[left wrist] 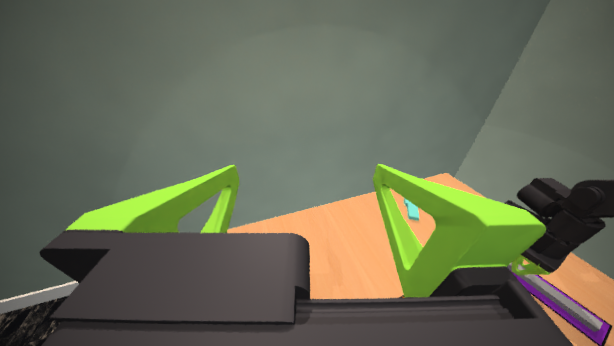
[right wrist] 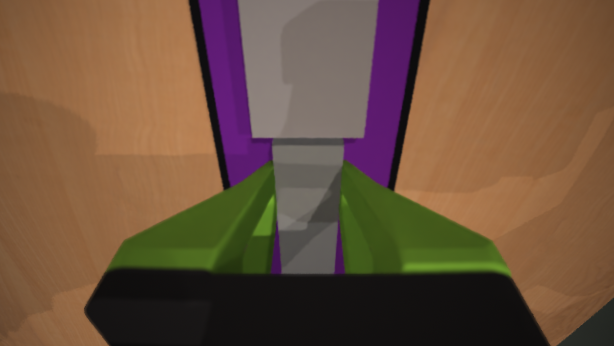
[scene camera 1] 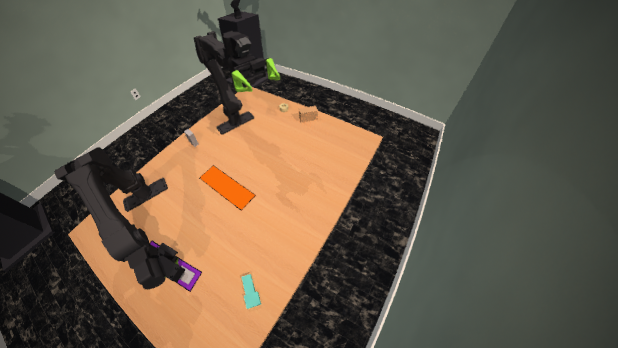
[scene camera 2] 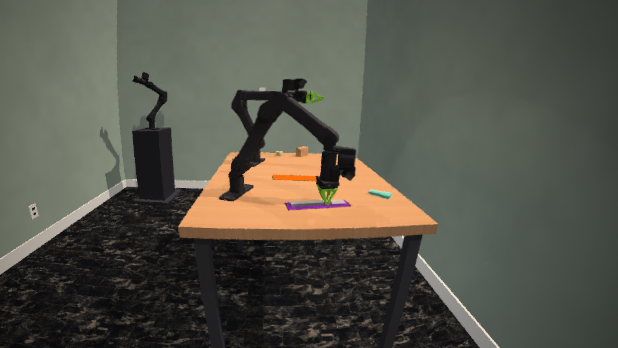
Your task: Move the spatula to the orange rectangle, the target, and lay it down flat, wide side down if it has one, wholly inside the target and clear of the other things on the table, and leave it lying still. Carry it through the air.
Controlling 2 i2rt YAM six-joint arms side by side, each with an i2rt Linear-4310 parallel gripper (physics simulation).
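Places are measured from the left arm's base along level axes (x ahead, y left, z up), in millimetres.
Pixels of known places: left gripper, fingertip midpoint: [left wrist: 306, 172] [scene camera 1: 266, 83] [scene camera 2: 321, 98]; right gripper, fingertip midpoint: [left wrist: 516, 270] [right wrist: 308, 173] [scene camera 2: 325, 203]; left arm's base, link origin: [scene camera 1: 235, 123] [scene camera 2: 255, 162]; right arm's base, link origin: [scene camera 1: 145, 194] [scene camera 2: 237, 192].
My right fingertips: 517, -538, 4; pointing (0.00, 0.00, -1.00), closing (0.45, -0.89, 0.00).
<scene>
For each thing: its top centre in the pictures, then the offset to it from my right fingertips, as dx, dy, dz. "spot": a spot on its surface instead.
- grey spatula, top centre: [right wrist: 307, 244] [scene camera 2: 318, 201] [left wrist: 534, 278] [scene camera 1: 167, 263] -27, -14, +10
- purple rectangle, surface spot: [right wrist: 230, 100] spot: +15, +39, -3
- orange rectangle, surface spot: [scene camera 1: 227, 187] spot: -178, +315, -3
- teal paddle-shaped piece, top centre: [scene camera 1: 249, 290] [left wrist: 412, 205] [scene camera 2: 380, 192] +220, +177, +11
- brown block, top centre: [scene camera 1: 308, 109] [scene camera 2: 302, 147] -297, +852, +56
- grey block, top centre: [scene camera 1: 188, 132] -525, +301, +73
The grey spatula [scene camera 1: 187, 276] [scene camera 2: 305, 204] [left wrist: 565, 298] [right wrist: 325, 75] has a wide blade and a narrower handle and lies flat within the purple rectangle [scene camera 1: 195, 281] [right wrist: 230, 100]. My right gripper [scene camera 2: 326, 202] [right wrist: 308, 173] points down and is shut on the spatula's handle, close to the blade, with a finger against each side. In scene camera 1 its fingers are mostly hidden by the wrist. The orange rectangle [scene camera 1: 227, 187] [scene camera 2: 294, 178] lies near the middle of the table. My left gripper [scene camera 1: 265, 84] [scene camera 2: 322, 98] [left wrist: 306, 172] is open and empty, high above the table's far end.
A teal paddle-shaped piece [scene camera 1: 251, 292] [scene camera 2: 380, 194] [left wrist: 412, 210] lies near the table edge, to the right of the purple rectangle. A brown block [scene camera 1: 308, 115] [scene camera 2: 301, 151] and a small pale ring stand at the far end. A grey block [scene camera 1: 191, 137] stands between the arm bases.
</scene>
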